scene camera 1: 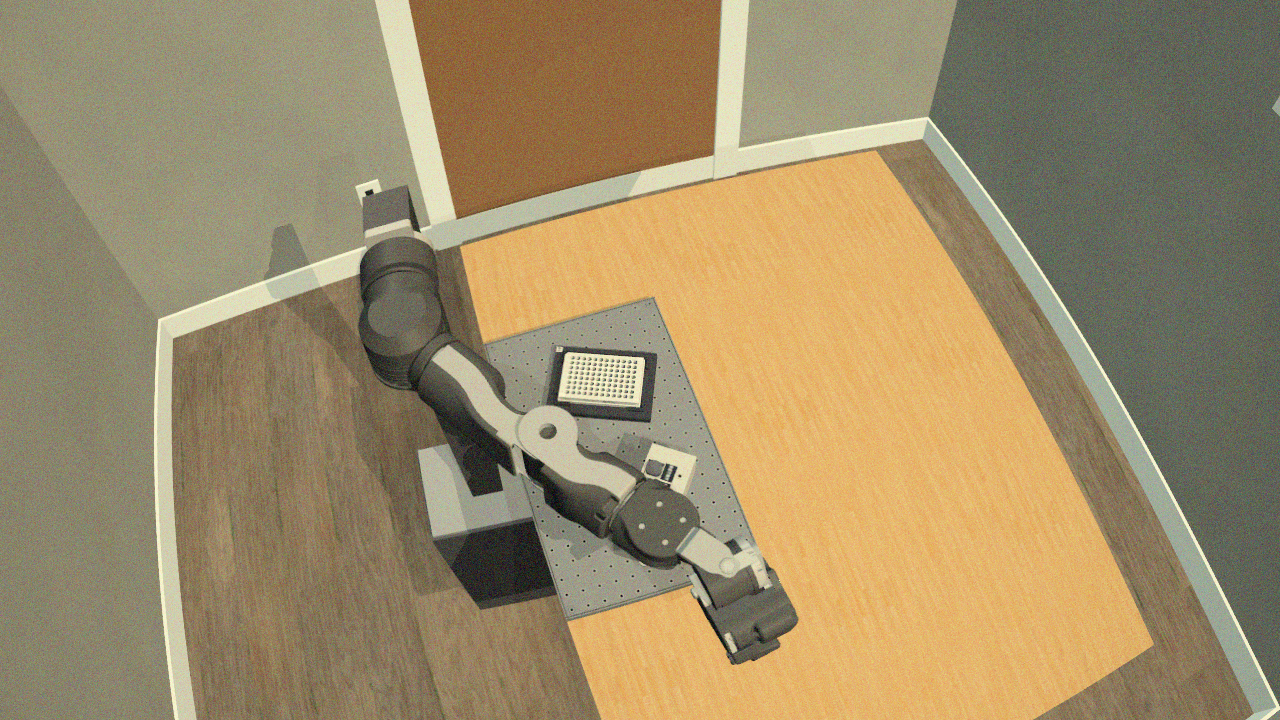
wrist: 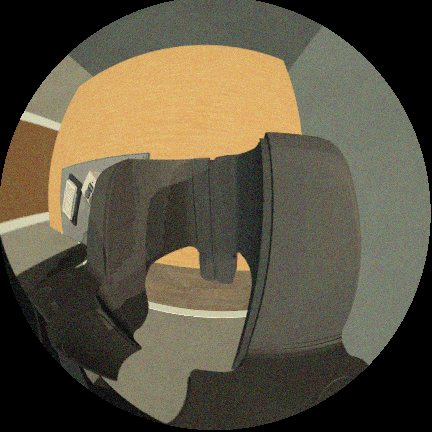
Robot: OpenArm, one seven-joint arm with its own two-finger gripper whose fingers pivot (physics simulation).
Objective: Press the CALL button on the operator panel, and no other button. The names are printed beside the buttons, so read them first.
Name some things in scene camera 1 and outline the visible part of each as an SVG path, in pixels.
My gripper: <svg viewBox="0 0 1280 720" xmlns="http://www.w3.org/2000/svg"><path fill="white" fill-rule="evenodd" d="M755 542L750 546L759 559L760 567L763 569L767 579L767 585L717 611L712 604L704 607L700 598L697 598L703 613L726 649L726 655L732 665L739 665L749 660L756 661L780 648L781 644L777 638L790 632L799 621L796 610L775 570L770 568Z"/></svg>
A white well plate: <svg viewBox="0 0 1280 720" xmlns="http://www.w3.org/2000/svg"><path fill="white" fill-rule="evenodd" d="M565 354L558 401L640 408L645 368L644 358L571 352Z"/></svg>
